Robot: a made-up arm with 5 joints.
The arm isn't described. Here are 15 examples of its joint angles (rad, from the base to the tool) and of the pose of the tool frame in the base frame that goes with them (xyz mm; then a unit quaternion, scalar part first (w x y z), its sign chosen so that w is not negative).
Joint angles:
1: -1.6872 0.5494 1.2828 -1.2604 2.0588
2: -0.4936 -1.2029 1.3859 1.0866 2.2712
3: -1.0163 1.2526 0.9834 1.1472 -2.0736
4: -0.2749 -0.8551 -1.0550 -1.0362 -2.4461
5: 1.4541 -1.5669 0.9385 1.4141 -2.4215
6: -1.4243 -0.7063 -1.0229 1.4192 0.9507
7: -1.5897 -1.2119 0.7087 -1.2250 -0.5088
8: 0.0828 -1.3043 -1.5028 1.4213 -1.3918
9: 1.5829 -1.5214 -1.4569 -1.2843 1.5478
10: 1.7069 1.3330 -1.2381 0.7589 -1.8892
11: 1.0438 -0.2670 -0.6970 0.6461 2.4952
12: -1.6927 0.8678 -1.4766 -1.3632 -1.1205
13: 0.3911 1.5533 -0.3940 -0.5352 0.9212
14: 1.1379 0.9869 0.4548 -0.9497 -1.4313
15: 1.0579 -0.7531 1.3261 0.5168 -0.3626
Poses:
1: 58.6 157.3 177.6 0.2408 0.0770 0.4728 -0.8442
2: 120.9 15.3 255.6 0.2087 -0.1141 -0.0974 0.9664
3: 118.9 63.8 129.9 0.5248 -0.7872 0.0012 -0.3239
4: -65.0 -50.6 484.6 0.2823 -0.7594 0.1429 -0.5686
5: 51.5 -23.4 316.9 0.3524 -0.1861 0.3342 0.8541
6: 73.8 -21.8 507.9 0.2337 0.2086 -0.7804 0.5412
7: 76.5 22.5 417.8 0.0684 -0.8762 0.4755 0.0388
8: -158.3 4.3 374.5 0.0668 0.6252 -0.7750 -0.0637
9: 52.1 262.6 248.9 0.9740 0.2229 0.0066 -0.0408
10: -0.1 -357.0 182.8 0.2331 -0.0404 0.3485 0.9069
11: 125.1 -134.6 506.0 0.4479 -0.7978 0.1405 0.3783
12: 42.9 278.5 407.6 0.1925 -0.9704 0.1366 0.0516
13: 322.9 -122.3 39.0 0.8644 -0.2692 -0.3679 0.2122
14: 154.2 -230.9 120.2 0.2221 0.0874 -0.5061 -0.8288
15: 99.6 -93.6 255.7 0.7207 -0.0757 -0.2258 -0.6510
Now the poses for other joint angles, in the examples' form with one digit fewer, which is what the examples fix.
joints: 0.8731 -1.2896 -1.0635 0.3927 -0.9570
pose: -83 152 428 0.114 -0.065 0.979 -0.156
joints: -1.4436 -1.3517 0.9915 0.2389 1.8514
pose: 85 61 349 0.035 0.134 0.737 -0.662
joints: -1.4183 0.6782 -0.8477 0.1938 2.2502
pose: 128 334 343 0.169 0.267 0.646 -0.695
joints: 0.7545 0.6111 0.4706 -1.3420 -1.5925
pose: 248 -193 216 0.222 0.340 -0.716 -0.567
